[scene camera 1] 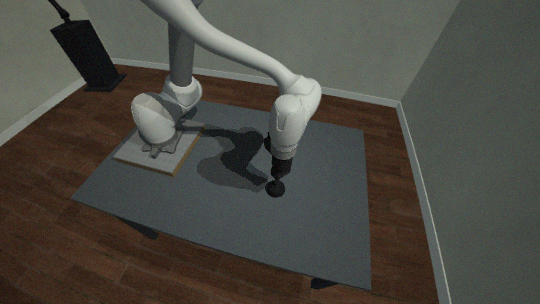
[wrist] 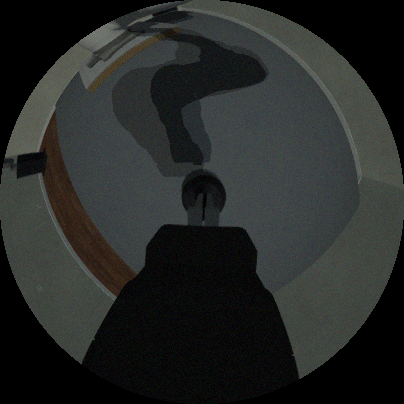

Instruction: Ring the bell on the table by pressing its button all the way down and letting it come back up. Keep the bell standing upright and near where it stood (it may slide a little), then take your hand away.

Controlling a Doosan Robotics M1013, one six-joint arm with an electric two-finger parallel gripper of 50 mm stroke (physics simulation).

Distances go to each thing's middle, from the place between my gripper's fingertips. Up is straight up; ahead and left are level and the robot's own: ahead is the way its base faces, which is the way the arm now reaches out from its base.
I see the bell (wrist: 201, 183) 1 cm ahead of my hand, 1 cm to the right of it and 6 cm below it.
